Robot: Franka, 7 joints.
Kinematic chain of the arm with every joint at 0, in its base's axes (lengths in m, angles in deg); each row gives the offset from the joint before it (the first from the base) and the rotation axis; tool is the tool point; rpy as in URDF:
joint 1: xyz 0 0 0.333 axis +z
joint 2: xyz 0 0 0 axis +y
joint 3: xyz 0 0 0.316 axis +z
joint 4: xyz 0.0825 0 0 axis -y
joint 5: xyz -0.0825 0 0.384 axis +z
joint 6: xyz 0 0 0 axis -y
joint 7: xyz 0.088 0 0 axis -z
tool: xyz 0 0 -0.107 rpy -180 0 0
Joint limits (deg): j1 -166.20..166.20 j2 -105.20..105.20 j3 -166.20..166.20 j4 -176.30..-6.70 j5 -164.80..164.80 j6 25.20..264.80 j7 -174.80..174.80
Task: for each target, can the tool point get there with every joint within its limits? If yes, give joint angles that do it. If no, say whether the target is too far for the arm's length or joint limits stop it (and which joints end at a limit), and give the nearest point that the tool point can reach.
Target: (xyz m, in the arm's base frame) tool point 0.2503 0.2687 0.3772
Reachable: yes | joints -45.02 43.35 77.20 -159.84 119.03 43.44 19.57
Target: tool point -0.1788 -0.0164 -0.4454
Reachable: no: joint limits stop it (at a limit: joint 1, joint 2) | nearest point -0.1934 -0.0236 -0.3527 | short by 0.094 m
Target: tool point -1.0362 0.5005 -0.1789
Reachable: no: too far | nearest point -0.7058 0.3409 -0.0157 | short by 0.402 m
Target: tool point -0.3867 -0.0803 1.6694
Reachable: no: too far | nearest point -0.2381 -0.0494 1.1557 | short by 0.536 m
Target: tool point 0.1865 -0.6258 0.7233
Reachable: yes | joints -112.96 53.45 86.18 -42.80 21.01 84.15 46.12
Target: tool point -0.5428 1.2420 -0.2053
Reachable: no: too far | nearest point -0.3193 0.7306 0.0164 | short by 0.601 m
